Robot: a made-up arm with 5 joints.
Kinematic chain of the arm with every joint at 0, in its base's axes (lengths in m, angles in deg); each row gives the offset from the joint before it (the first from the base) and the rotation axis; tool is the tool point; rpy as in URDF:
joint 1: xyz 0.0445 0 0.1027 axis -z
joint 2: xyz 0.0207 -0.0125 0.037 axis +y
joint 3: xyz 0.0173 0 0.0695 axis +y
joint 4: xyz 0.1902 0 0.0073 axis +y
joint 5: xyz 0.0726 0.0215 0 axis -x
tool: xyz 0 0 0 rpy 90 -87.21 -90
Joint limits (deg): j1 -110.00..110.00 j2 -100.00..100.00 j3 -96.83..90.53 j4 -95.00..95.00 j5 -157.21..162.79
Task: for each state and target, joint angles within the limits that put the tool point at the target. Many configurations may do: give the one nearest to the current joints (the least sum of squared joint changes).
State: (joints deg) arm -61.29 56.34 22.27 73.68 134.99
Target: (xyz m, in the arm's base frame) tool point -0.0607 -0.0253 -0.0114
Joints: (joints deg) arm -18.29 93.34 40.12 57.10 134.99
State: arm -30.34 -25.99 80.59 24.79 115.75
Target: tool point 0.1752 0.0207 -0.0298
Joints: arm -5.10 -6.43 71.61 12.55 115.75
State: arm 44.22 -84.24 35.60 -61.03 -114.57
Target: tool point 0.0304 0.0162 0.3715
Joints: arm 24.19 -97.79 35.36 -71.72 -114.57
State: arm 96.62 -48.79 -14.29 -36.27 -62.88
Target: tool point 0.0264 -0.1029 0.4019
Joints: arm 104.92 -54.14 11.16 -50.64 -62.88
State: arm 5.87 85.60 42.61 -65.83 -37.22
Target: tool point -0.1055 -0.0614 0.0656
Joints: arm -25.44 100.00 81.94 -39.40 -37.22
